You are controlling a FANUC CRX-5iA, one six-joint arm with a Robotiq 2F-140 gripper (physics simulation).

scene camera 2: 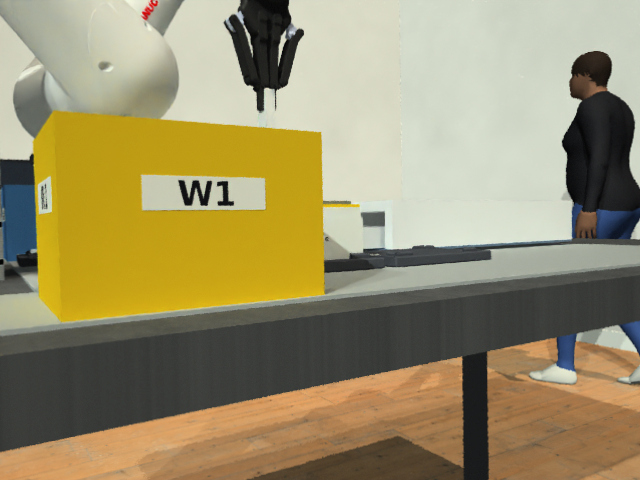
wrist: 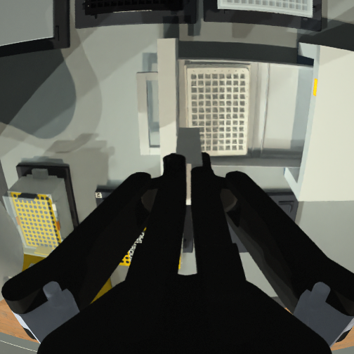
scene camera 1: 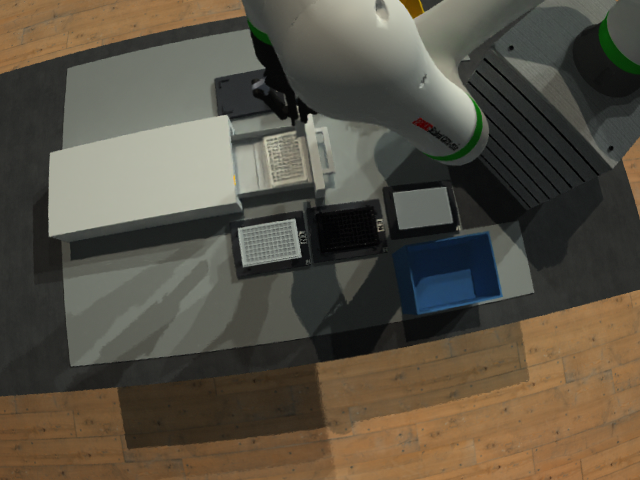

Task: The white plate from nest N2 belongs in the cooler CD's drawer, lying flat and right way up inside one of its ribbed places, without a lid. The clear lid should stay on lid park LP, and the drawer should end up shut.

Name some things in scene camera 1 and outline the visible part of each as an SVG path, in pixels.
My gripper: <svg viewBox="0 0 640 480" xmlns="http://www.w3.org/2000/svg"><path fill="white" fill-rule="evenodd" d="M266 68L264 78L251 81L253 96L263 100L281 120L290 117L292 126L295 126L297 137L305 136L305 124L308 121L307 115L310 113L315 115L317 112L309 108L299 97L298 106L296 106L295 92L287 80L288 77L286 78L286 75L272 72ZM273 89L285 93L288 106L285 106L284 102Z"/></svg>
A cooler CD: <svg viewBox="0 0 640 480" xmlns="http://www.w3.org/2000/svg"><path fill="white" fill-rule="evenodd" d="M327 126L315 128L312 114L307 115L308 121L305 124L305 136L300 138L309 182L271 188L262 137L296 131L295 126L292 125L235 134L228 115L222 115L51 152L48 203L49 237L70 243L243 212L242 198L314 187L315 198L325 197L323 175L335 174ZM316 134L322 133L328 163L327 169L322 169Z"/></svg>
A white plate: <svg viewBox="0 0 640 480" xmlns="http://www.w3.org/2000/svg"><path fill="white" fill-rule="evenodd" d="M296 131L262 137L271 188L309 182L301 138L297 137Z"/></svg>
